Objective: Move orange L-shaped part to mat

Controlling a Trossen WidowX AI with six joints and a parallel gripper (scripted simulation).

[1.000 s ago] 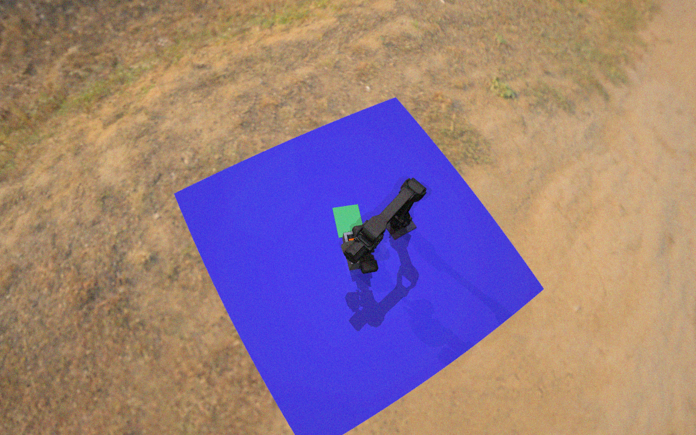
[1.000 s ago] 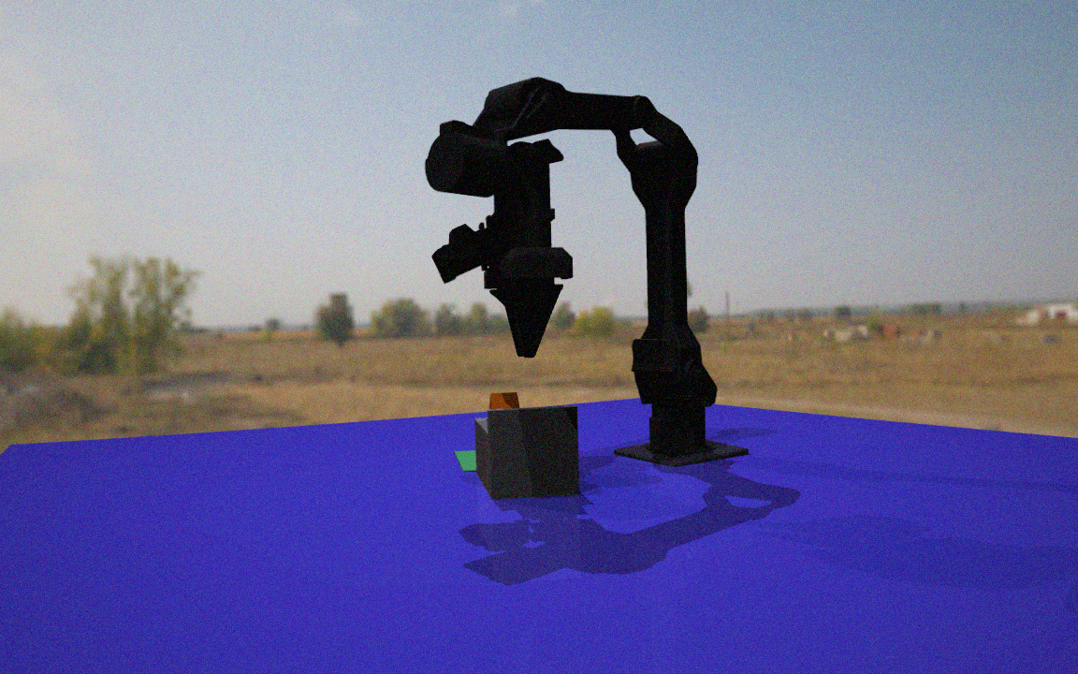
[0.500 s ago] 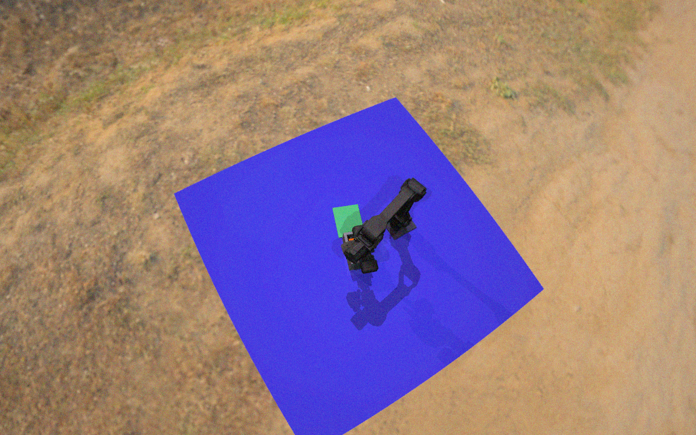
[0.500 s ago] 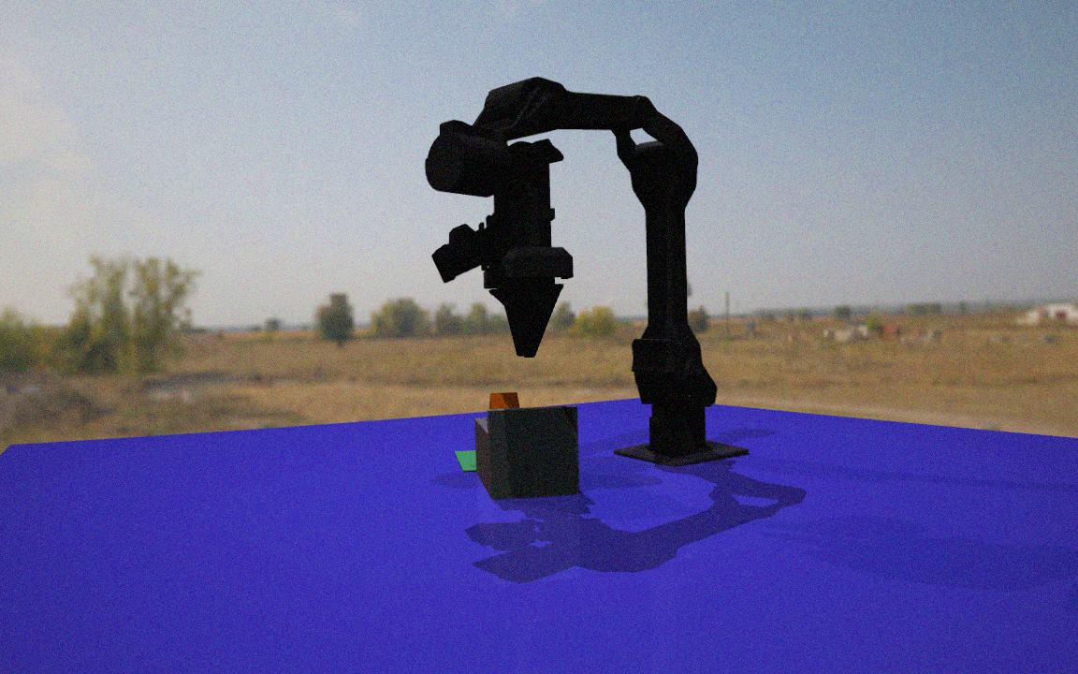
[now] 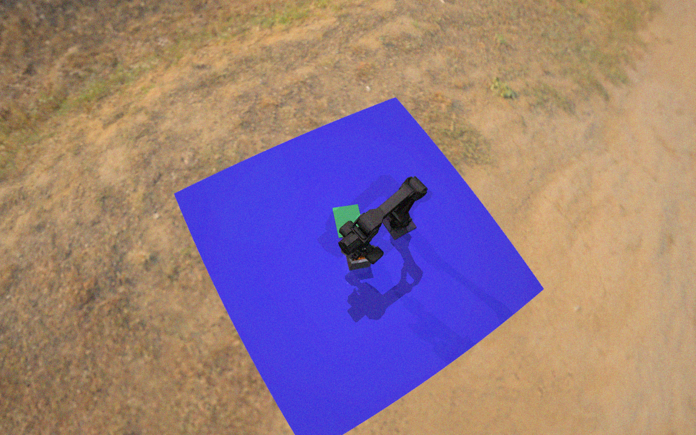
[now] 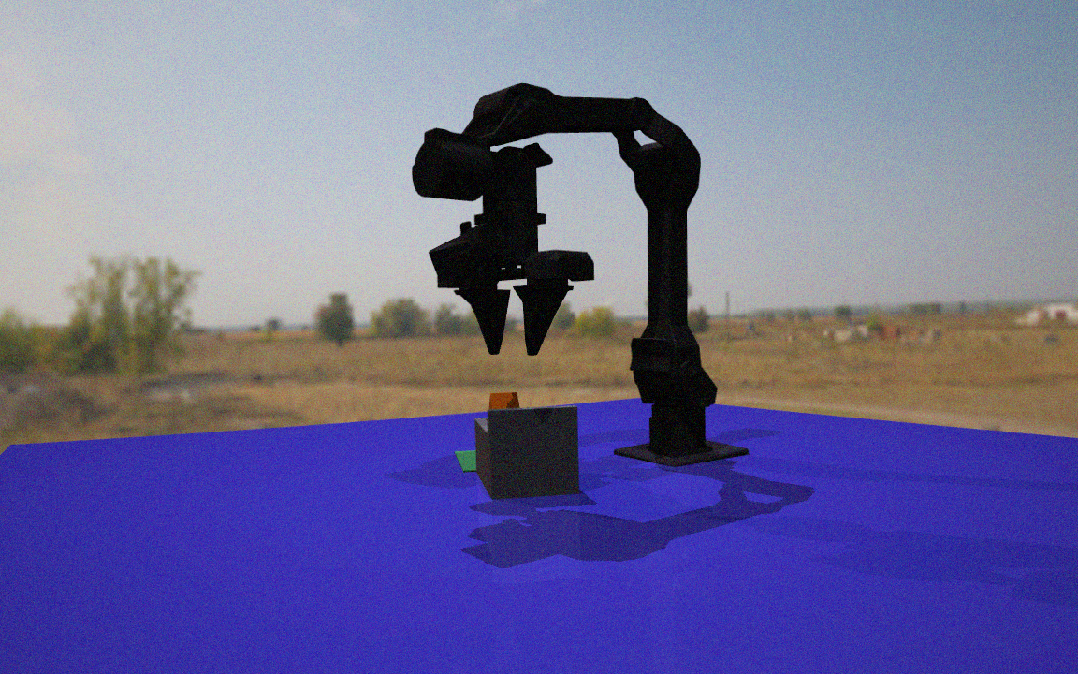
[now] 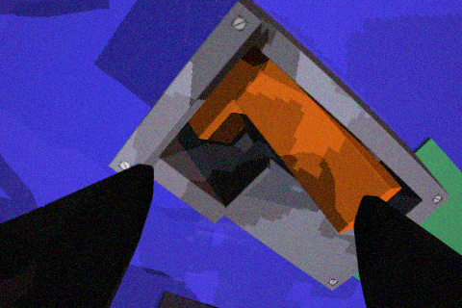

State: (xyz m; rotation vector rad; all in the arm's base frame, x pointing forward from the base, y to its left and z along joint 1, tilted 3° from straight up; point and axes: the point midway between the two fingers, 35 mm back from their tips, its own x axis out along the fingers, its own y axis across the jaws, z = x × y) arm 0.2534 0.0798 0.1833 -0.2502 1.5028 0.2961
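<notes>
My gripper tip is now 10 cm above the orange L-shaped part, 2 cm past it and 1 cm to the left of it. The rest, counted from my gripper tip: green mat: 19 cm to the right, 16 cm below, 6 cm behind.
</notes>
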